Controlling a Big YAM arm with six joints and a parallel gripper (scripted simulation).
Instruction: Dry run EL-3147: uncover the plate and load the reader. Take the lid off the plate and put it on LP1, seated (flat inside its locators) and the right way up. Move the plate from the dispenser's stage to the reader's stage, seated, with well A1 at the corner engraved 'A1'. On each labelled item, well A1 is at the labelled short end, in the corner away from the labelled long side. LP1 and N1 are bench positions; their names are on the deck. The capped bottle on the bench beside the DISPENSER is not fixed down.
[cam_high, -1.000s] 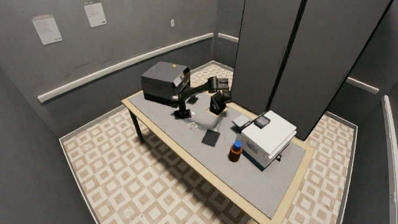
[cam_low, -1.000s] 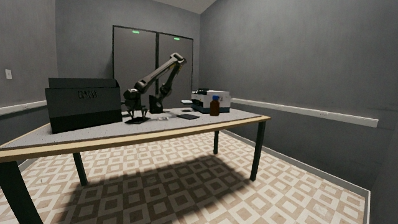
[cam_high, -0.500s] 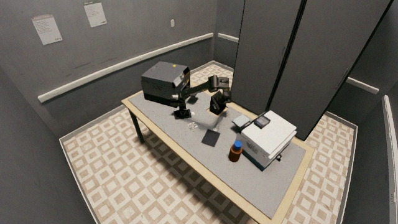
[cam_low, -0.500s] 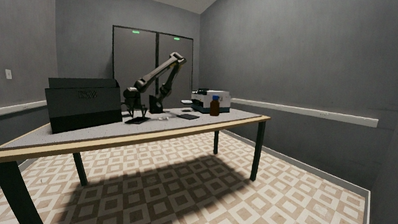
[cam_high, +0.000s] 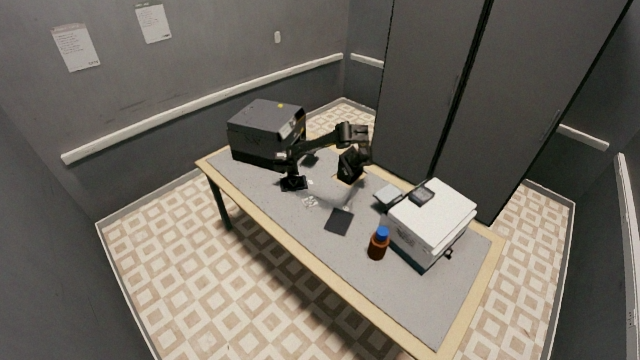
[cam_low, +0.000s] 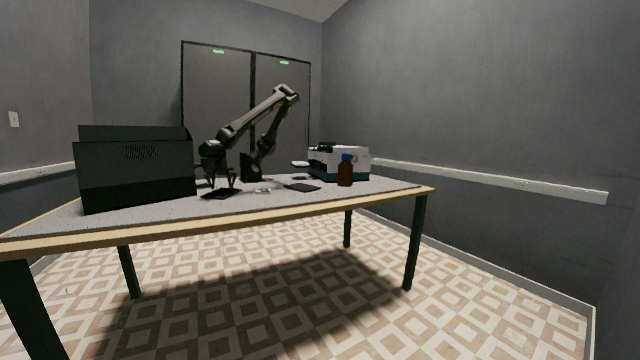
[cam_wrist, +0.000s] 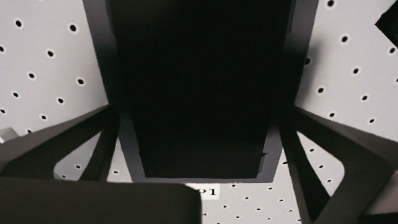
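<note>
Right now my hand is 20 mm above the dark lid. Round my hand: LP1 label (80 mm behind, 70 mm to the left, 30 mm below); then dark flat pad (60 mm ahead, 390 mm to the left, 30 mm below); then white multi-well plate (200 mm behind, 520 mm to the left, 70 mm above).
</note>
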